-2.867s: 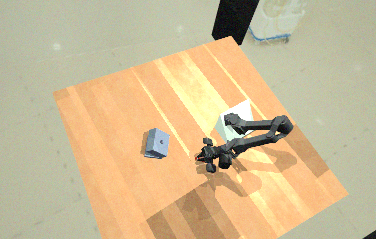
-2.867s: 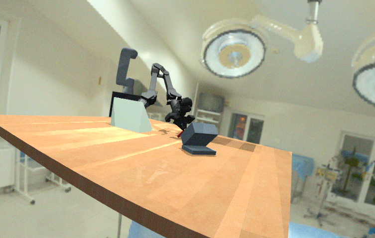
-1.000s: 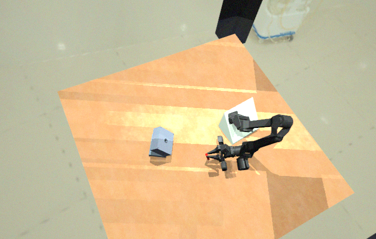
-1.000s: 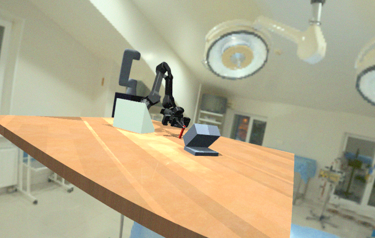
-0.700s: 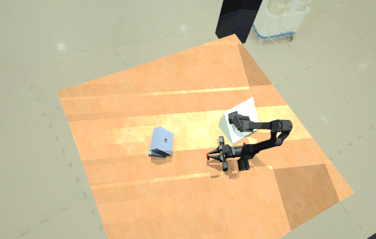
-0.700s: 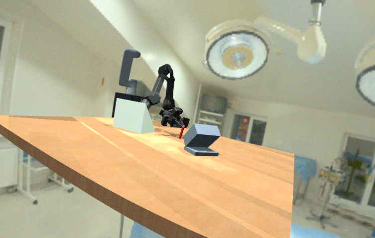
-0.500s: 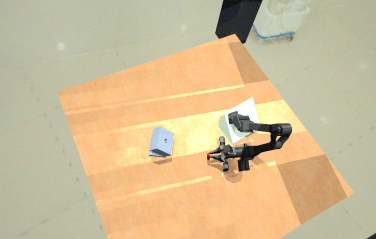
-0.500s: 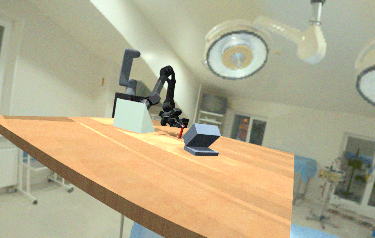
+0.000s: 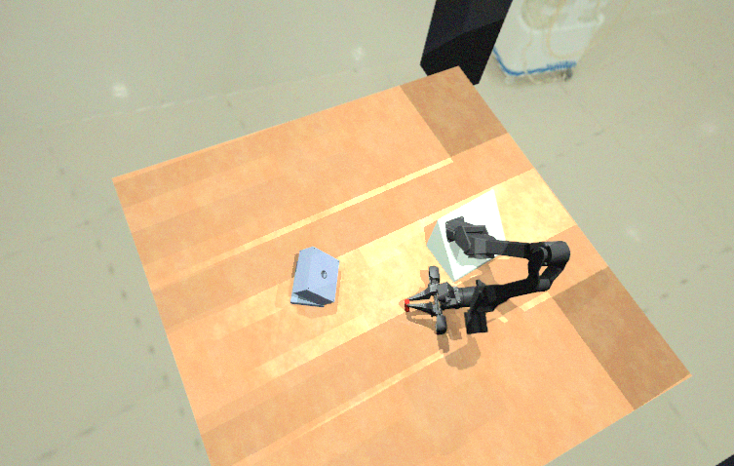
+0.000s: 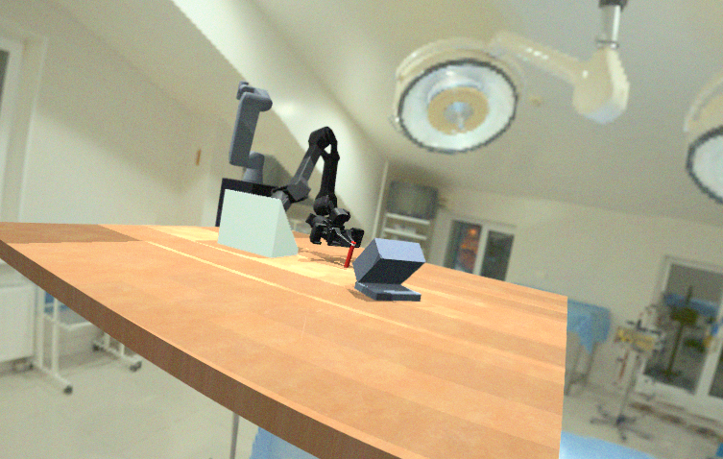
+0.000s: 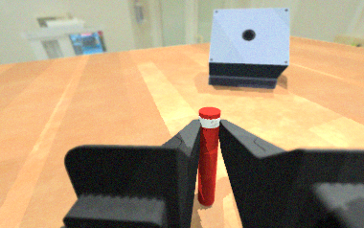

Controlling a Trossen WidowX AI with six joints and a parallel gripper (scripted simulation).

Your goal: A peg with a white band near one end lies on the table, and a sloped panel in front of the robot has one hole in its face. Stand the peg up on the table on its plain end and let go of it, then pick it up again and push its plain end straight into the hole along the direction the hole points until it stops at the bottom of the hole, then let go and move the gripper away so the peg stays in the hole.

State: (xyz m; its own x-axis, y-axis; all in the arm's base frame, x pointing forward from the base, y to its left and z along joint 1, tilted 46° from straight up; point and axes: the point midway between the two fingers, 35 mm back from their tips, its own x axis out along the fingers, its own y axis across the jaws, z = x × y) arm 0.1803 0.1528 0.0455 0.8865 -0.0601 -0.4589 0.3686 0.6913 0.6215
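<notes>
The red peg lies 10 mm below my gripper tip. Also, from my gripper tip: blue-grey sloped panel 200 mm ahead, 170 mm to the right.
</notes>
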